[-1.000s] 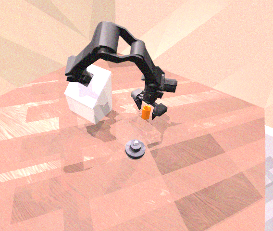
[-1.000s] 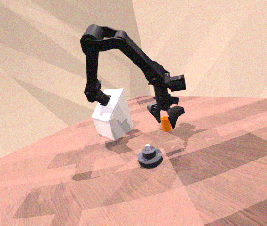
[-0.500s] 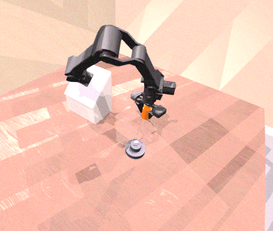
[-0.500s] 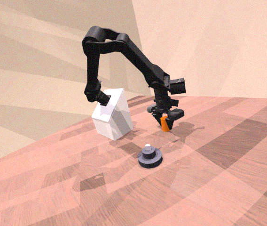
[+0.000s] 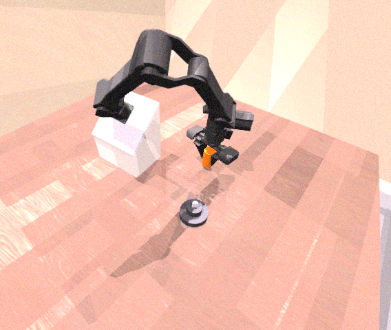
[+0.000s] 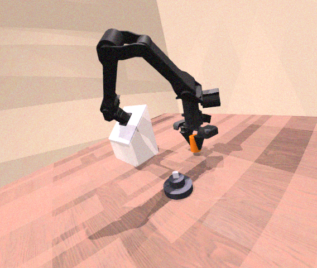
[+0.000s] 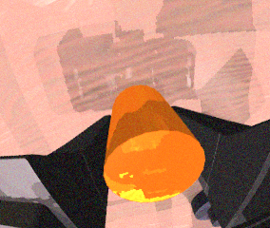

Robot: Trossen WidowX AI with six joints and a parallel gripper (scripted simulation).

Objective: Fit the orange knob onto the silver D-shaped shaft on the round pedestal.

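The orange knob lies 4 cm above my gripper tip. From my gripper tip the other things lie so: round pedestal: 20 cm to the right, 7 cm ahead, 1 cm above.
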